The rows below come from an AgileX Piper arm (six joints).
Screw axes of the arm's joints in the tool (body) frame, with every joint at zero. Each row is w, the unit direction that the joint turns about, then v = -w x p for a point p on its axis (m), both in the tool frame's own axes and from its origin. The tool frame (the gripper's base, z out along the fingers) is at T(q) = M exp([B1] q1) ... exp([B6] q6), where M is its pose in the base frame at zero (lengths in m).
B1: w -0.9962 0 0.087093 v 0 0.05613 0
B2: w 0 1 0 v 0.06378 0 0.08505
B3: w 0 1 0 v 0.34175 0 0.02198
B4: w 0 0 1 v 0 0 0
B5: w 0 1 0 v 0.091 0 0
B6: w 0 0 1 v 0 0 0
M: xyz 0.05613 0 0.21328 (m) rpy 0 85.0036 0 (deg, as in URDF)
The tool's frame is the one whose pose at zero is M.
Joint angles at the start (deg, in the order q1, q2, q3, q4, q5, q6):
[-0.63, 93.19, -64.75, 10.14, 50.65, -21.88]
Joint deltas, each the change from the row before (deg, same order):
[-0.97, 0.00, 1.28, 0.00, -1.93, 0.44]
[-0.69, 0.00, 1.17, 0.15, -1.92, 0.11]
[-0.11, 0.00, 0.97, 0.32, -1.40, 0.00]
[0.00, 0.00, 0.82, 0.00, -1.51, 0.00]
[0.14, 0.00, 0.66, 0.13, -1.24, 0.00]
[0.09, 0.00, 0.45, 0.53, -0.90, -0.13]
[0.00, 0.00, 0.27, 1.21, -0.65, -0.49]
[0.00, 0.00, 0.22, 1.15, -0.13, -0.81]
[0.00, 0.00, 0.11, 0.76, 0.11, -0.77]
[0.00, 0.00, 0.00, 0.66, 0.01, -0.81]
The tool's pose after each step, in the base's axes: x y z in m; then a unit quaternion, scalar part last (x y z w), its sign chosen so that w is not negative. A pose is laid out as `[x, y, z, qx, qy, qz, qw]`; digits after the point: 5 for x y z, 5 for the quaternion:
[0.31782, 0.00317, 0.23165, -0.12240, 0.97926, 0.04398, 0.15533]
[0.31721, -0.00083, 0.22717, -0.11270, 0.97948, 0.04163, 0.16179]
[0.31634, -0.00132, 0.22343, -0.10852, 0.97930, 0.04189, 0.16565]
[0.31601, -0.00162, 0.22041, -0.10687, 0.97862, 0.03958, 0.17122]
[0.31576, -0.00096, 0.21803, -0.10603, 0.97789, 0.03874, 0.17601]
[0.31571, -0.00011, 0.21653, -0.10405, 0.97724, 0.04076, 0.18032]
[0.31596, 0.00096, 0.21586, -0.10083, 0.97641, 0.04685, 0.18510]
[0.31561, 0.00211, 0.21516, -0.10110, 0.97587, 0.05310, 0.18610]
[0.31521, 0.00293, 0.21477, -0.10349, 0.97548, 0.05727, 0.18563]
[0.31530, 0.00359, 0.21491, -0.10671, 0.97471, 0.06032, 0.18684]

